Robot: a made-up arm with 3 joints. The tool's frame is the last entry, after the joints.
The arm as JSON. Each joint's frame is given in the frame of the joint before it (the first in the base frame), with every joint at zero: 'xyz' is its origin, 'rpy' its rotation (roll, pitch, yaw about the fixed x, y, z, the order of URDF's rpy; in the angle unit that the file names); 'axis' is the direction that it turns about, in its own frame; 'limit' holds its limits. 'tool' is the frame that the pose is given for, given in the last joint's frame.
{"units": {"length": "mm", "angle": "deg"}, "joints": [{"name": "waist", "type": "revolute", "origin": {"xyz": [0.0, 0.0, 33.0], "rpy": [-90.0, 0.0, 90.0]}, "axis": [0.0, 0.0, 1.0], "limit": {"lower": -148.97, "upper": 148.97}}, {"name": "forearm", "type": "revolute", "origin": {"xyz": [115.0, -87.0, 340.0], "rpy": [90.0, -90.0, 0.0]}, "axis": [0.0, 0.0, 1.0], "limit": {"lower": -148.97, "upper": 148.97}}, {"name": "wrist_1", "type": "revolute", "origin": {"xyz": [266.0, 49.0, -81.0], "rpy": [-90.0, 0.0, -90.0]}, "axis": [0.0, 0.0, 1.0], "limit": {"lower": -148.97, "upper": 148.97}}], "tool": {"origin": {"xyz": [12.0, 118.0, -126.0], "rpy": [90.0, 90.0, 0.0]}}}
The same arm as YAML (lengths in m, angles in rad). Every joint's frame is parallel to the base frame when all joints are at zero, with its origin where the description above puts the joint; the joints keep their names.
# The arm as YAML. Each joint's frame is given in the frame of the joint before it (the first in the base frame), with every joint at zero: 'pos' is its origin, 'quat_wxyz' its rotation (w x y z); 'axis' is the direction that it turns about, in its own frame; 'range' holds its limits. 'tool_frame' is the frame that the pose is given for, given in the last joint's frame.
length_unit: m
angle_unit: rad
joints:
  - joint: waist
    pos: [0.0, 0.0, 0.033]
    quat_wxyz: [1.0, 0.0, 0.0, 0.0]
    axis: "-x"
    range: [-2.6, 2.6]
  - joint: forearm
    pos: [-0.34, 0.115, 0.087]
    quat_wxyz: [1.0, 0.0, 0.0, 0.0]
    axis: "+z"
    range: [-2.6, 2.6]
  - joint: wrist_1
    pos: [-0.266, -0.049, -0.081]
    quat_wxyz: [1.0, 0.0, 0.0, 0.0]
    axis: "-x"
    range: [-2.6, 2.6]
tool_frame:
  pos: [0.126, 0.012, -0.118]
  quat_wxyz: [1.0, 0.0, 0.0, 0.0]

